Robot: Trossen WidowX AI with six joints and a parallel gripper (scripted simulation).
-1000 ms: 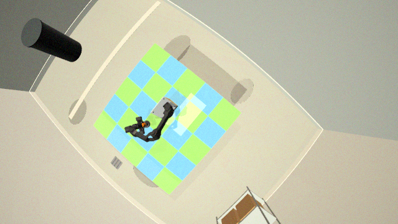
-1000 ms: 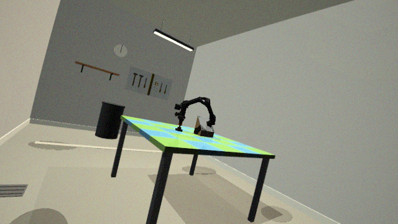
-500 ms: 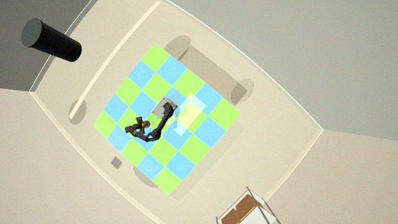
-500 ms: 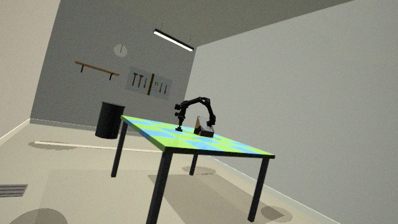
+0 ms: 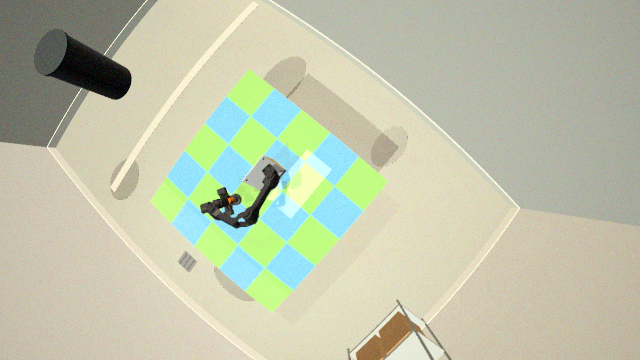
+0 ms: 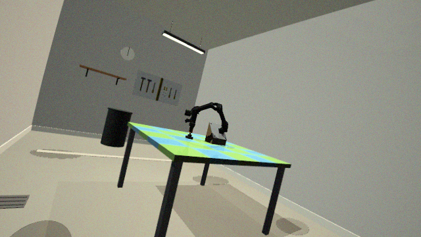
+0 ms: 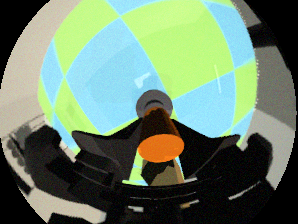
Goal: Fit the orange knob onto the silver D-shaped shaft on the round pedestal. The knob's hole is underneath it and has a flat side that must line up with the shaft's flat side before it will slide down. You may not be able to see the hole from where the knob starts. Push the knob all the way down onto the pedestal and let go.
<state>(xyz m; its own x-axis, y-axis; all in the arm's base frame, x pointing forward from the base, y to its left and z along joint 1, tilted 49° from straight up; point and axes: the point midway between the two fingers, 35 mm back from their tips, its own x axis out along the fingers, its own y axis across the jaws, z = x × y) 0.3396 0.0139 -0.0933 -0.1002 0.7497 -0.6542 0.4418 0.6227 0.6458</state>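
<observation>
Right now my gripper tip is 30 mm below the orange knob. Also, from my gripper tip: dark pedestal: 40 mm below.
</observation>
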